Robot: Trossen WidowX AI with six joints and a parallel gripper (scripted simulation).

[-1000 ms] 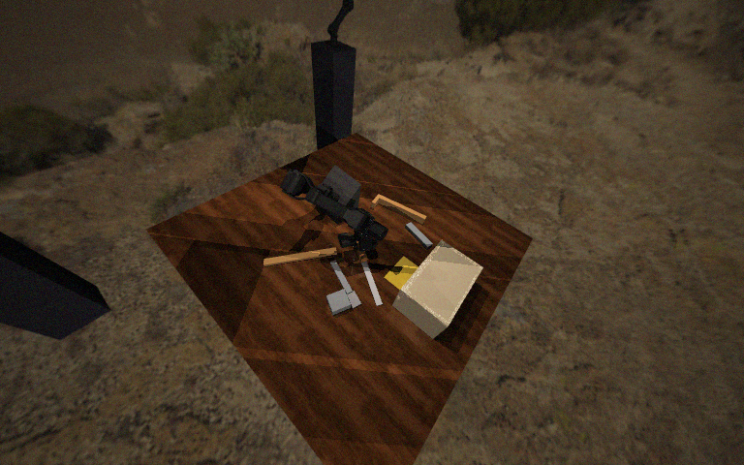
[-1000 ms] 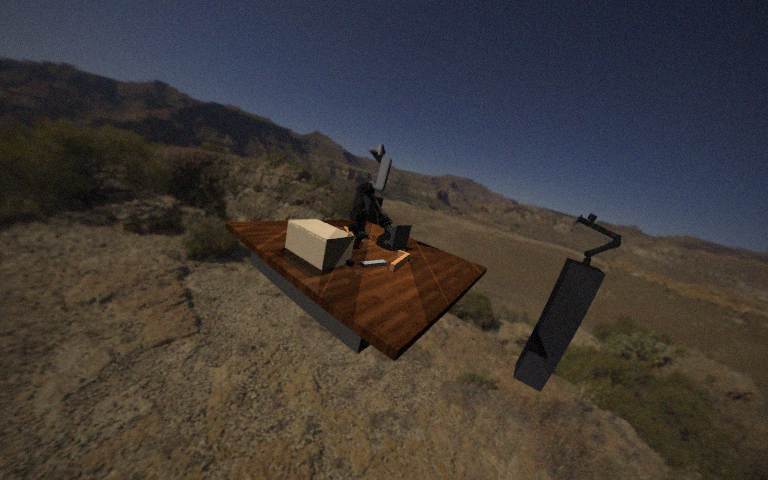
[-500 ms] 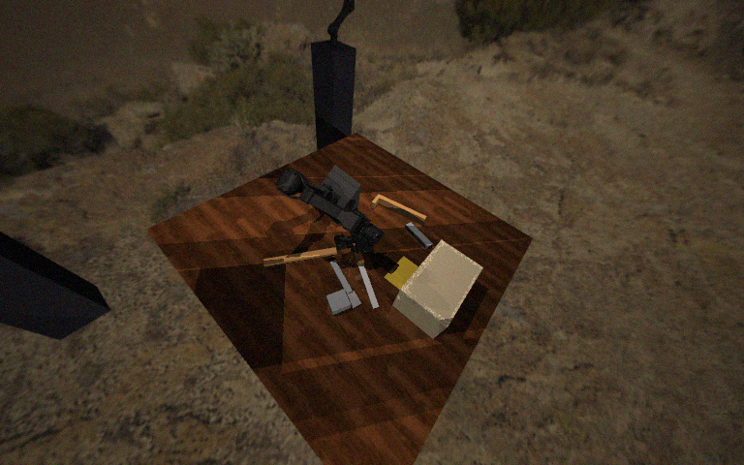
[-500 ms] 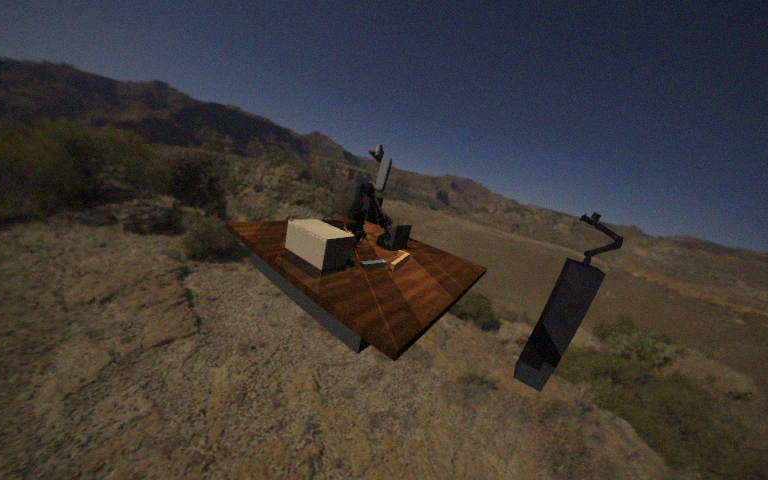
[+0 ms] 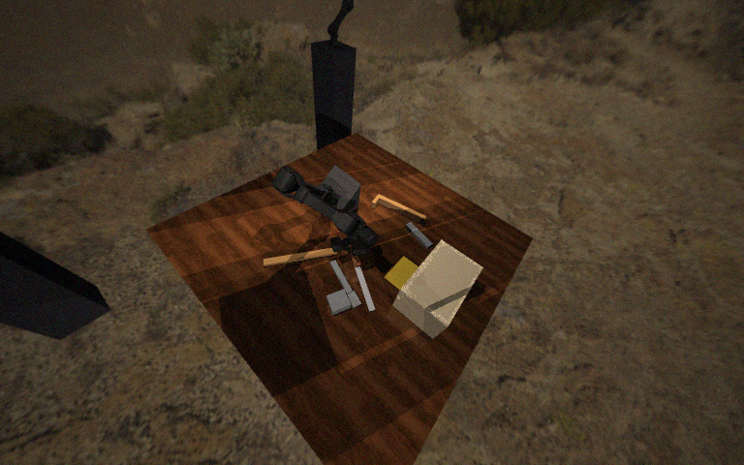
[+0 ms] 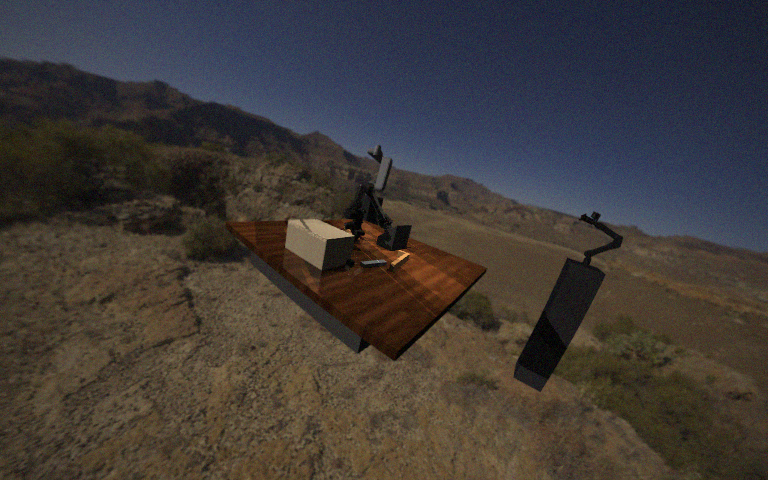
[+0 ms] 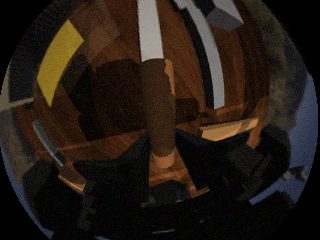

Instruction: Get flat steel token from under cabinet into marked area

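My gripper tip is 14 cm to the left of the grey scraper and 10 cm short of it. From my gripper tip the other things lie so: wooden stick (17 cm to the right, 14 cm behind); then grey block (21 cm to the right, 12 cm ahead, 1 cm above); then grey bar (30 cm to the left, 16 cm ahead).
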